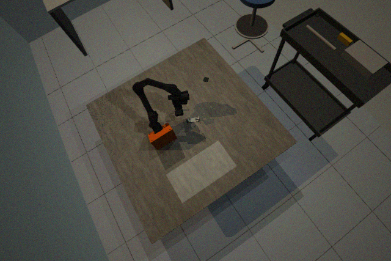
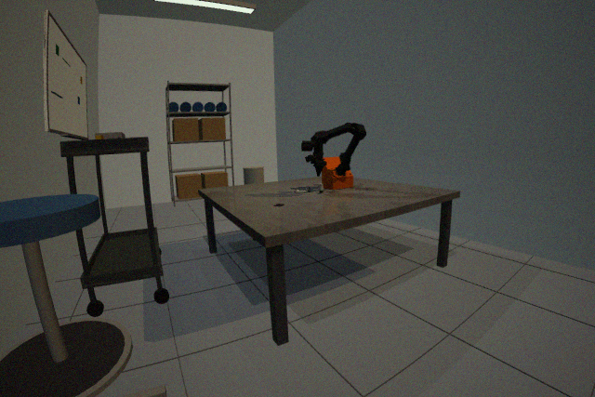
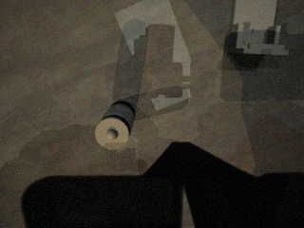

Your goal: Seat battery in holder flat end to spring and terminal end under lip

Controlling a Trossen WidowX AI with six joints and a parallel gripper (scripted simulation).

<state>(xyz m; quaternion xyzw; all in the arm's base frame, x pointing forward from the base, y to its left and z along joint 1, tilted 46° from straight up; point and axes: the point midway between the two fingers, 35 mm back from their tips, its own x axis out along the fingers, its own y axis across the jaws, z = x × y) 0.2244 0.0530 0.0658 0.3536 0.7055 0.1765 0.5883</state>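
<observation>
Now: the battery 70 mm below my gripper tip, 40 mm to the left of it and 10 mm ahead of it. Also, from my gripper tip: dark block 340 mm ahead, 190 mm to the left, 100 mm below.
</observation>
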